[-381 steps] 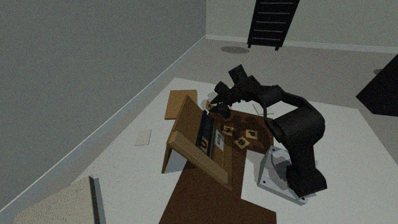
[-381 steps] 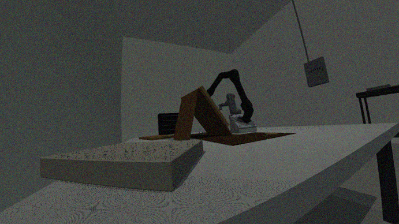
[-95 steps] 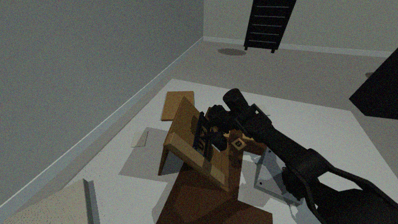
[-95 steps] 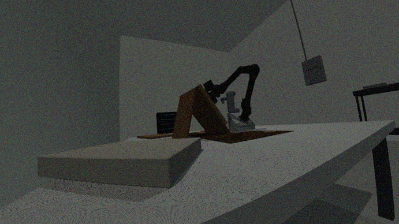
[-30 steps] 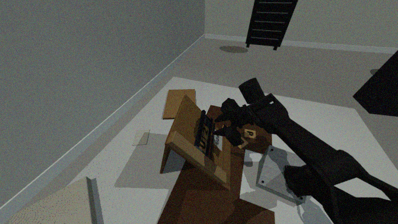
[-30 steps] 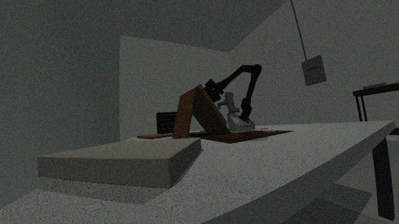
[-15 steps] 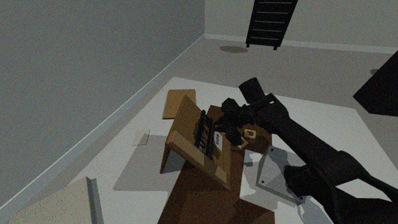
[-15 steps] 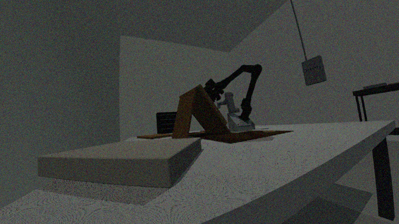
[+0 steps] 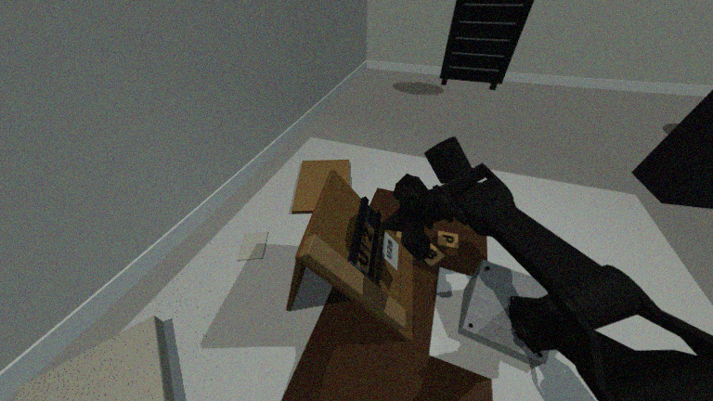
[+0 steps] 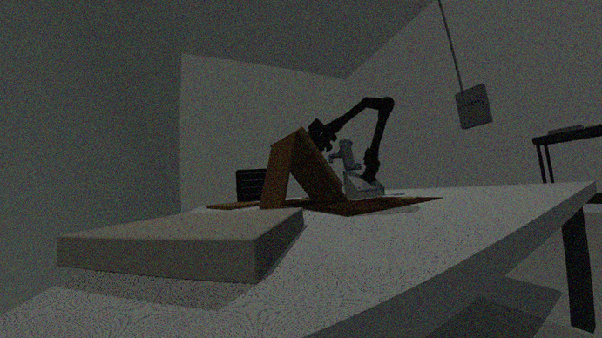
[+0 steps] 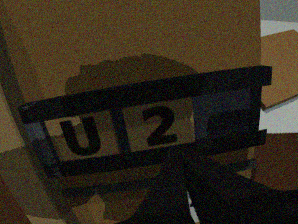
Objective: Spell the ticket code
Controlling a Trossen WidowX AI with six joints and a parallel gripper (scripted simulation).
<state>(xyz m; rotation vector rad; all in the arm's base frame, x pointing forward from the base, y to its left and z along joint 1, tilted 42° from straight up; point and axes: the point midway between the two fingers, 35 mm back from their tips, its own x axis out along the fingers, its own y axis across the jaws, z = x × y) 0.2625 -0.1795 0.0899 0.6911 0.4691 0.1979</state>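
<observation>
Now: the white ticket 110 mm below my gripper tip, 20 mm to the right of it and 20 mm behind it. From my gripper tip the other things lie so: brown mat (200 mm below, 120 mm behind, 50 mm to the left); flat tan panel (340 mm to the right, 260 mm ahead, 190 mm below).
</observation>
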